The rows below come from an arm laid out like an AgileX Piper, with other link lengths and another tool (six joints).
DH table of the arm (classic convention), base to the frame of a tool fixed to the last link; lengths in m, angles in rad. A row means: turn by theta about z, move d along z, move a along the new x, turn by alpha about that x. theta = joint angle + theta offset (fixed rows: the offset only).
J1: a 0; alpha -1.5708; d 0.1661; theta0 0
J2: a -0.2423; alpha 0; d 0; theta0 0.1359
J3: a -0.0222; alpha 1.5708; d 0; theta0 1.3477
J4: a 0; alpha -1.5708; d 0.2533; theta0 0
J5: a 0; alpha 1.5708; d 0; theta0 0
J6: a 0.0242; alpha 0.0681; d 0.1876; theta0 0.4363
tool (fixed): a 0; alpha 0; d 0.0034; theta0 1.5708
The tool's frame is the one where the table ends.
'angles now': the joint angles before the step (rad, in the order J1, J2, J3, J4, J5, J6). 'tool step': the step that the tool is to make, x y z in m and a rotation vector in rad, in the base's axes. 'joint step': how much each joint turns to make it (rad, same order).
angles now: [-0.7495, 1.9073, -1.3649, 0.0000, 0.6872, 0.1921]
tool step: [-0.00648, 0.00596, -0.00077, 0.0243, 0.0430, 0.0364]
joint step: [0.0000, -0.0011, -0.0073, 0.0055, 0.0565, -0.0421]
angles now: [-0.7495, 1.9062, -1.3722, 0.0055, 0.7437, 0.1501]
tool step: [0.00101, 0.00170, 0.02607, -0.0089, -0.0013, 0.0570]
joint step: [0.0000, -0.0366, -0.0540, 0.0214, 0.0844, -0.0692]
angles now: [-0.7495, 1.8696, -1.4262, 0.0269, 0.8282, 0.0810]
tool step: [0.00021, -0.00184, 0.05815, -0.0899, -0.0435, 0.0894]
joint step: [0.0000, -0.0991, -0.0774, 0.0039, 0.0854, -0.0970]
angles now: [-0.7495, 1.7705, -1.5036, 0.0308, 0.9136, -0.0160]
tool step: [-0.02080, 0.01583, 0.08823, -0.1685, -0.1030, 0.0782]
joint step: [0.0000, -0.2377, -0.0011, -0.0040, 0.0506, -0.0909]
